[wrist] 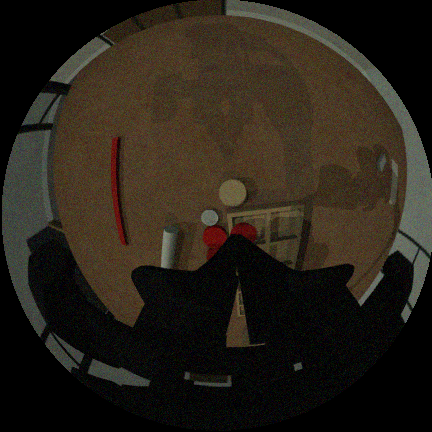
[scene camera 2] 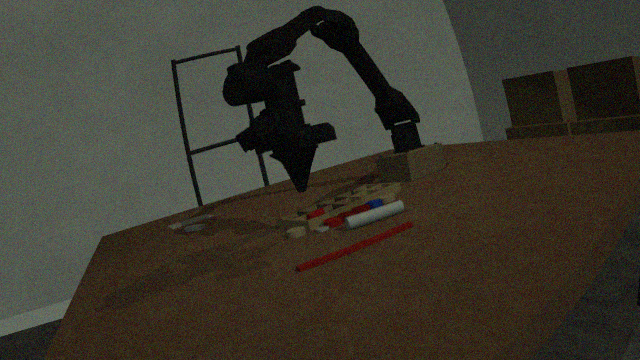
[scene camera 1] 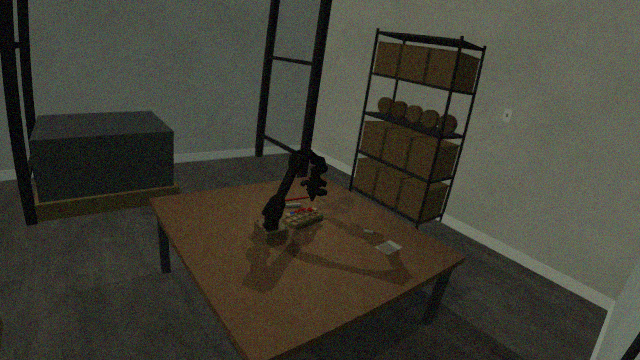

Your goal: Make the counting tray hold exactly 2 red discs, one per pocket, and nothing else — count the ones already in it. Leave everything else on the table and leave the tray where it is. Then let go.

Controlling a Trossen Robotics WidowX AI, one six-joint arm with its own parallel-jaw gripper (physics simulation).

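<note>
The counting tray [scene camera 1: 303, 220] [wrist: 286, 208] is a pale, divided tray on the table. A red disc [scene camera 2: 316, 214] [wrist: 244, 231] is at its corner pocket nearest the beige disc; the gripper partly covers it in the wrist view, and I cannot tell whether it lies flat. Several red discs lie in a row outside, along the tray's side, including a near one [scene camera 2: 335, 220] [wrist: 215, 236]. A blue disc [scene camera 2: 375, 203] follows in that row. My gripper [scene camera 2: 301, 190] [wrist: 234, 238] is shut and empty, above the tray's corner end. The other pockets are partly hidden by the fingers in the wrist view.
A beige disc [scene camera 2: 296, 232] [wrist: 233, 192] and a small grey disc [scene camera 2: 321, 228] [wrist: 209, 217] lie off the tray's end. A white cylinder [scene camera 2: 374, 215] [wrist: 169, 247] and a red rod [scene camera 2: 355, 247] [wrist: 116, 190] lie beside the row. A white card [scene camera 1: 388, 247] lies farther off.
</note>
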